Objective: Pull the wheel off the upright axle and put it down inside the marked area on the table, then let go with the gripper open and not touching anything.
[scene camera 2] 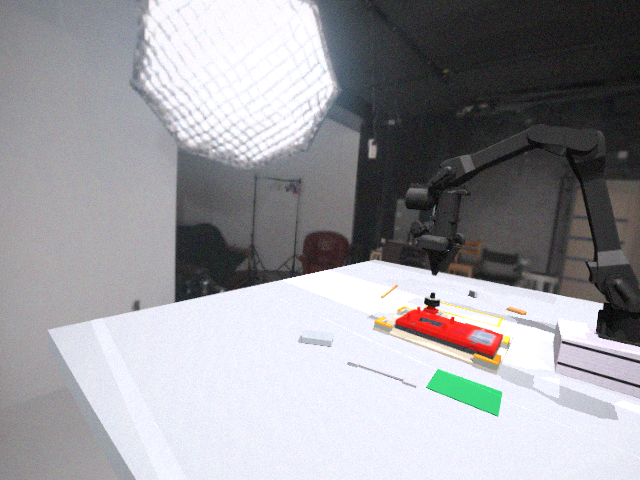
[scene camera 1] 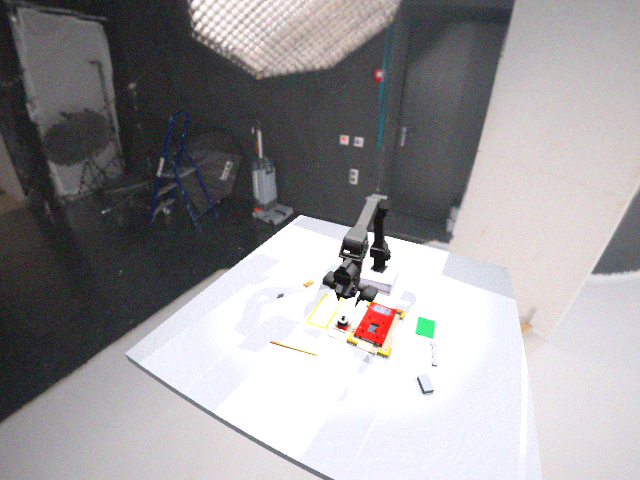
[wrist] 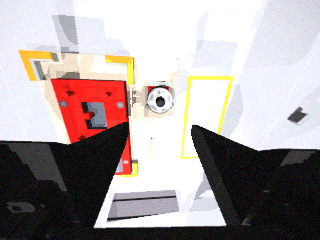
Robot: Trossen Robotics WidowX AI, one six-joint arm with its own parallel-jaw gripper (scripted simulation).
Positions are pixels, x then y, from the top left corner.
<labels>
my gripper: scene camera 2 438, 273; scene camera 1; wrist
same spot on my gripper: (wrist: 55, 183) = (scene camera 1: 359, 295)
</labels>
